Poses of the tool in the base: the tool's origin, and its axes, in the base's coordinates. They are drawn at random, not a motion.
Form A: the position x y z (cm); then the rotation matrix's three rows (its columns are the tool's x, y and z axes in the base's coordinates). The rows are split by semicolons.
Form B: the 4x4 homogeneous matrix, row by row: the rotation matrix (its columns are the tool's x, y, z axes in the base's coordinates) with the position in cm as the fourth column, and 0 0 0 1 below. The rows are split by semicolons. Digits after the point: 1 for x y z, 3 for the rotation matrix.
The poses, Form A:
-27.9 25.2 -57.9; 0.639 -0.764 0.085; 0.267 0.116 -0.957; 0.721 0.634 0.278
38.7 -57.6 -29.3; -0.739 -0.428 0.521; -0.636 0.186 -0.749; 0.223 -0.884 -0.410
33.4 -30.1 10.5; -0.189 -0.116 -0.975; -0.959 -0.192 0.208; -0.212 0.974 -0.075
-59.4 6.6 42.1; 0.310 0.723 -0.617; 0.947 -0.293 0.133; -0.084 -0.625 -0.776
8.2 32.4 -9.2; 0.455 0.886 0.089; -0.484 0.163 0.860; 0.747 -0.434 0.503
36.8 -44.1 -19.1; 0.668 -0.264 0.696; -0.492 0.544 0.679; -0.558 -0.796 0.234
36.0 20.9 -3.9; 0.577 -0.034 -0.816; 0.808 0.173 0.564; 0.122 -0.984 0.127
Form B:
0.639 -0.764 0.085 -27.9; 0.267 0.116 -0.957 25.2; 0.721 0.634 0.278 -57.9; 0 0 0 1
-0.739 -0.428 0.521 38.7; -0.636 0.186 -0.749 -57.6; 0.223 -0.884 -0.410 -29.3; 0 0 0 1
-0.189 -0.116 -0.975 33.4; -0.959 -0.192 0.208 -30.1; -0.212 0.974 -0.075 10.5; 0 0 0 1
0.310 0.723 -0.617 -59.4; 0.947 -0.293 0.133 6.6; -0.084 -0.625 -0.776 42.1; 0 0 0 1
0.455 0.886 0.089 8.2; -0.484 0.163 0.860 32.4; 0.747 -0.434 0.503 -9.2; 0 0 0 1
0.668 -0.264 0.696 36.8; -0.492 0.544 0.679 -44.1; -0.558 -0.796 0.234 -19.1; 0 0 0 1
0.577 -0.034 -0.816 36.0; 0.808 0.173 0.564 20.9; 0.122 -0.984 0.127 -3.9; 0 0 0 1

